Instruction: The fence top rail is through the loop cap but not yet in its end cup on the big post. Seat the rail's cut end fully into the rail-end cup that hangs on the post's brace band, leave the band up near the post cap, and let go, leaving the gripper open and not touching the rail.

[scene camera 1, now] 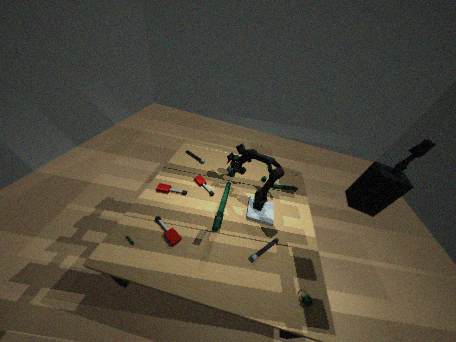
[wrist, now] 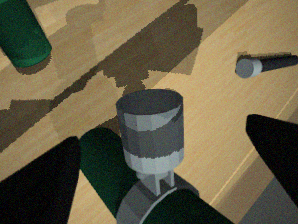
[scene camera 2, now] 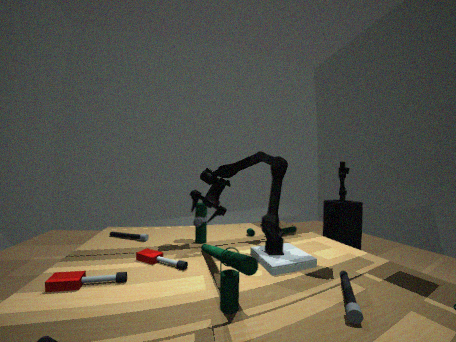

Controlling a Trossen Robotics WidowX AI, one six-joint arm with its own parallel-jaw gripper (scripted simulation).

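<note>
Green top rail (scene camera 2: 247, 265). Short green post (scene camera 2: 229, 279). My gripper (wrist: 165, 133): open, holding nothing.
</note>
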